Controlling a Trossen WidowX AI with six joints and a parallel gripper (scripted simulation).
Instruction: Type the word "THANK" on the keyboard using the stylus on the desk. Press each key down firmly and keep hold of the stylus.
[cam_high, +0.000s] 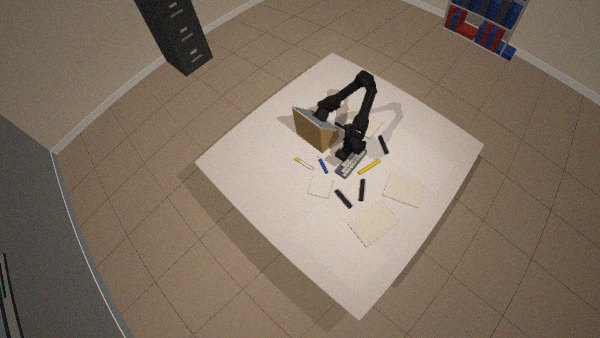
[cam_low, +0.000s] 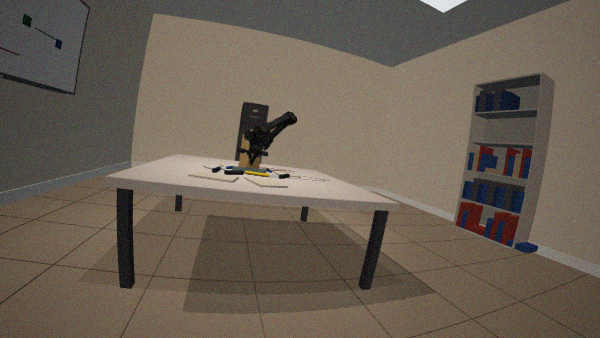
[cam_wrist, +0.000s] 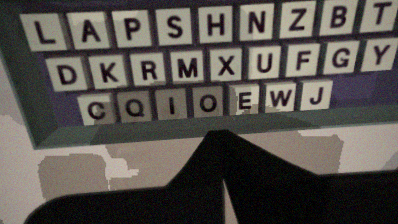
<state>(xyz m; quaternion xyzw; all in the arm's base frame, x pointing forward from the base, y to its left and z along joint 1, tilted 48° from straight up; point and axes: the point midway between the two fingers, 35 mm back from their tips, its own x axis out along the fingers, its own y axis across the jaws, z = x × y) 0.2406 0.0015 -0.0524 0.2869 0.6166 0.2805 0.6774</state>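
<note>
My gripper tip is now 11 cm to the left of the blue stylus, 10 cm past it and 3 cm above it. The rest, counted from my gripper tip: yellow pen 13 cm ahead, 3 cm below, 2 cm to the left.
</note>
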